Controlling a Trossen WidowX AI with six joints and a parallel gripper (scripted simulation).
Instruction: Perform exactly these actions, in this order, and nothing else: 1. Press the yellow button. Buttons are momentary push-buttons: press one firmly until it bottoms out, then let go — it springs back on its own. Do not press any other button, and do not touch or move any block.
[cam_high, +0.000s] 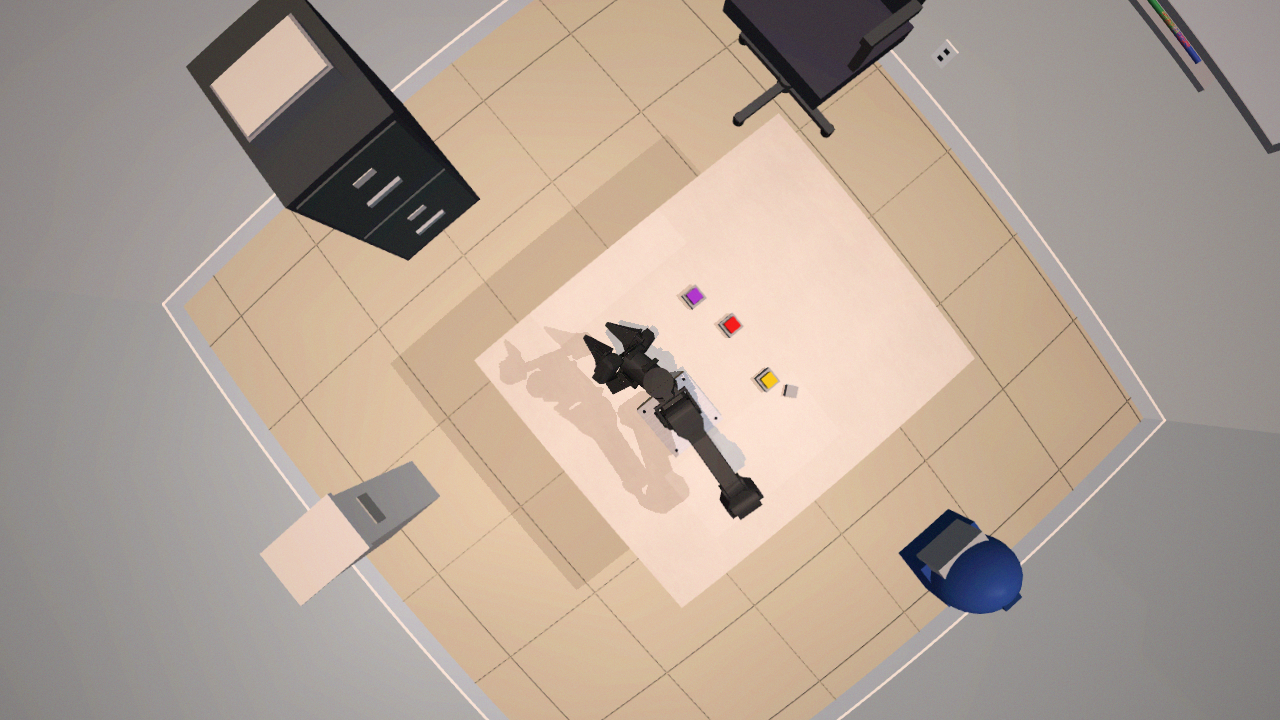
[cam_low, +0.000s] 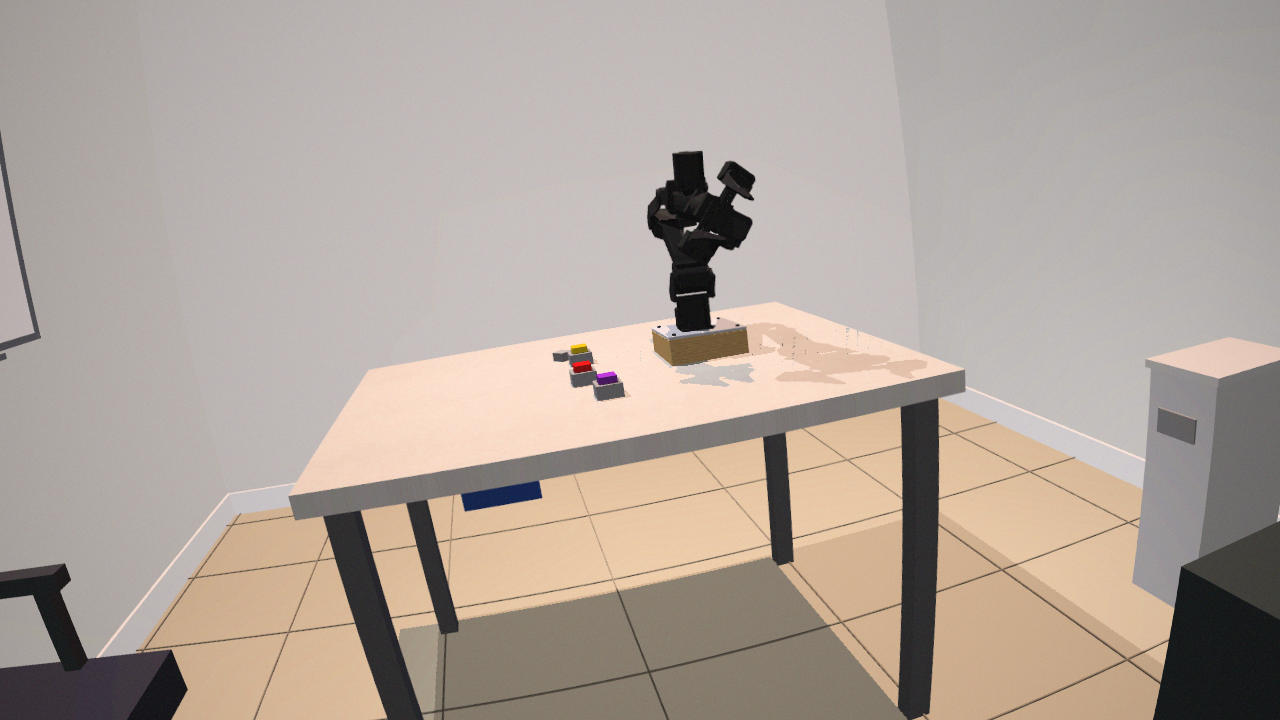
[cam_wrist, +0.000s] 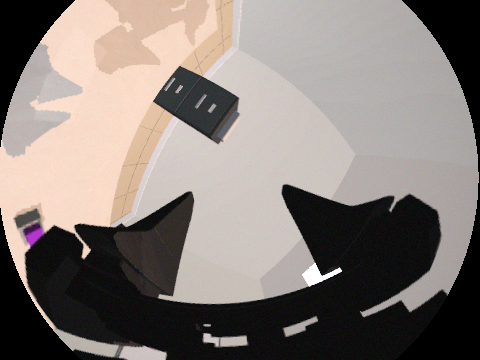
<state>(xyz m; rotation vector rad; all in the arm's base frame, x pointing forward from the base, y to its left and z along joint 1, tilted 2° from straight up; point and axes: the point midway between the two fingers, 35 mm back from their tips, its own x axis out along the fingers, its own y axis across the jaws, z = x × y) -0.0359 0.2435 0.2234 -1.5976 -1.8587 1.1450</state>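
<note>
The yellow button is 29 cm ahead of my gripper tip, 35 cm to the right of it and 25 cm below it. Also, from my gripper tip: purple button (26 cm ahead, 5 cm to the right, 25 cm below); then red button (29 cm ahead, 18 cm to the right, 25 cm below); then small grey block (32 cm ahead, 42 cm to the right, 27 cm below).
</note>
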